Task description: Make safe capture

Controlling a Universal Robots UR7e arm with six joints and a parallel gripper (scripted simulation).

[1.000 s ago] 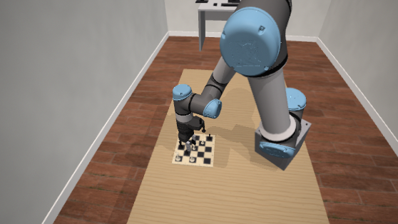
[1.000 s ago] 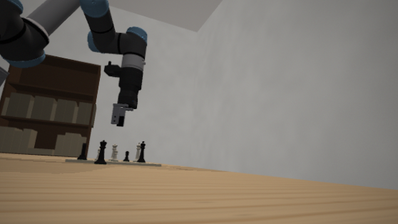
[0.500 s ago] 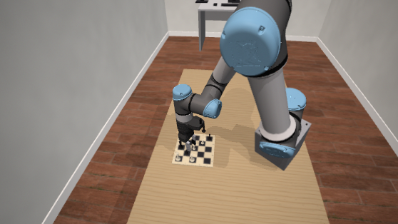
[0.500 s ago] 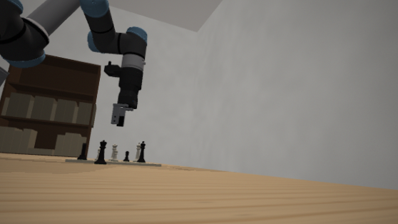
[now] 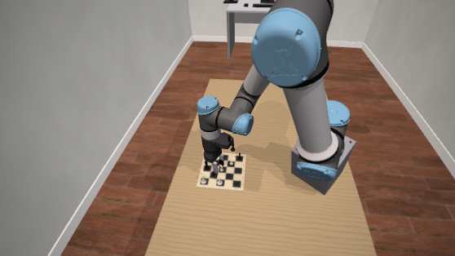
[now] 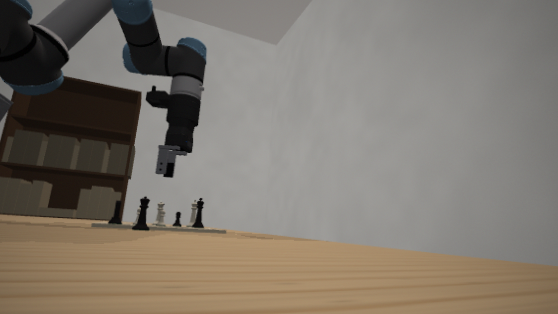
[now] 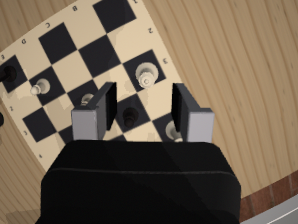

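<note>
Right now my hand is 30 mm short of the black pawn, 40 mm to the left of it and 120 mm above it. Also, from my hand: chessboard: 10 mm behind, 80 mm to the right, 130 mm below.
</note>
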